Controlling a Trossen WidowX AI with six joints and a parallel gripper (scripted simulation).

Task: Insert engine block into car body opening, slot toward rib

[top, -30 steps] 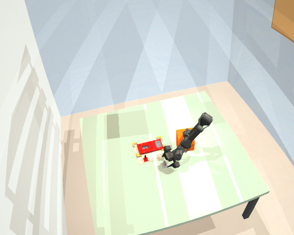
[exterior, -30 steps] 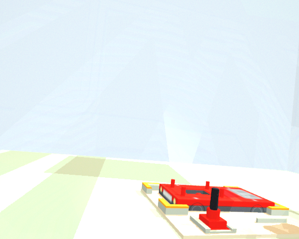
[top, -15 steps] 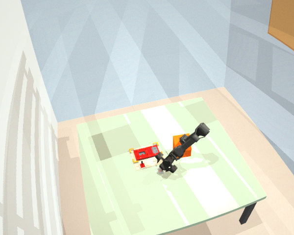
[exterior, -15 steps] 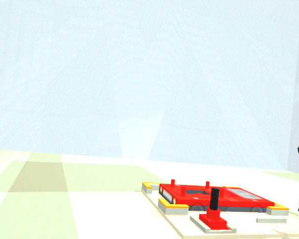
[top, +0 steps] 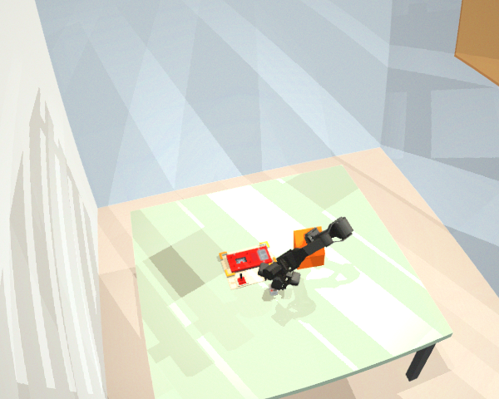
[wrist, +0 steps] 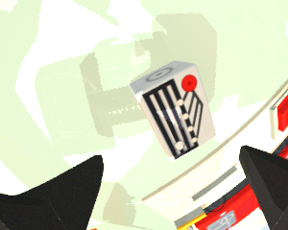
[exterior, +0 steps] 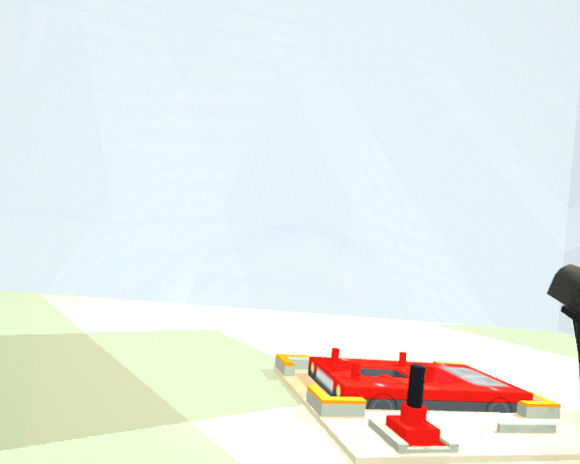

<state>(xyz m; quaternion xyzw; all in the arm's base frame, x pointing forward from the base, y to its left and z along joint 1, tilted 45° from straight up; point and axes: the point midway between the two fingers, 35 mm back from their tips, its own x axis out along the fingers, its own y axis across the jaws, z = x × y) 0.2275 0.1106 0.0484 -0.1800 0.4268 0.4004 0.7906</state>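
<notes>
The engine block lies 1 cm ahead of my gripper tip, 2 cm to the left of it and 2 cm below it.
</notes>
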